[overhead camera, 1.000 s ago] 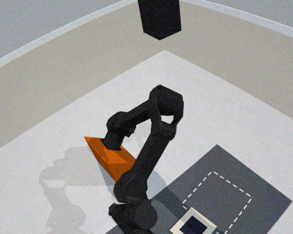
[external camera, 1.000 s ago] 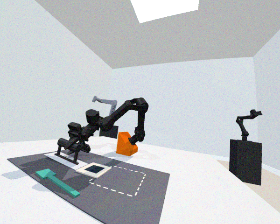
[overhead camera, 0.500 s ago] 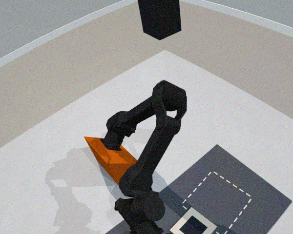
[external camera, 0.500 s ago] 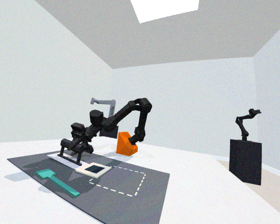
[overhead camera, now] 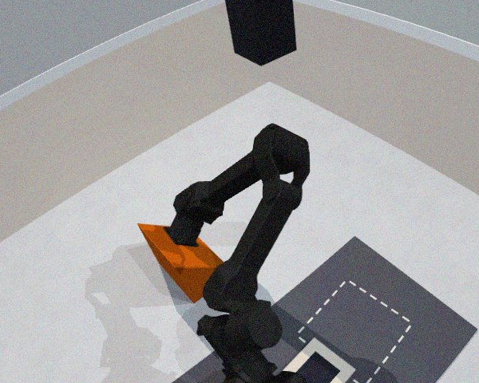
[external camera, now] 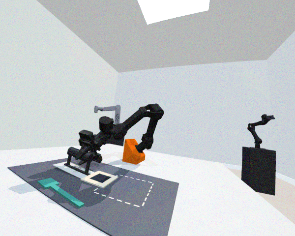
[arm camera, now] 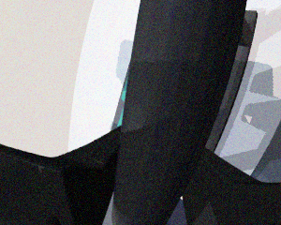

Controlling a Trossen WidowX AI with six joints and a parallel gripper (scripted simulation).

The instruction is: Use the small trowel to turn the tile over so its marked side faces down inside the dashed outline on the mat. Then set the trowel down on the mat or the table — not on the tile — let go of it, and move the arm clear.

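Right now my gripper tip is 80 mm above the dark mat, 70 mm to the right of it and 40 mm past it. The rest, counted from my gripper tip: grey trowel (30 mm behind, 10 mm below); then teal trowel (100 mm ahead, 50 mm to the left, 50 mm below); then cream tile (100 mm to the left, 50 mm below, 40 mm behind).
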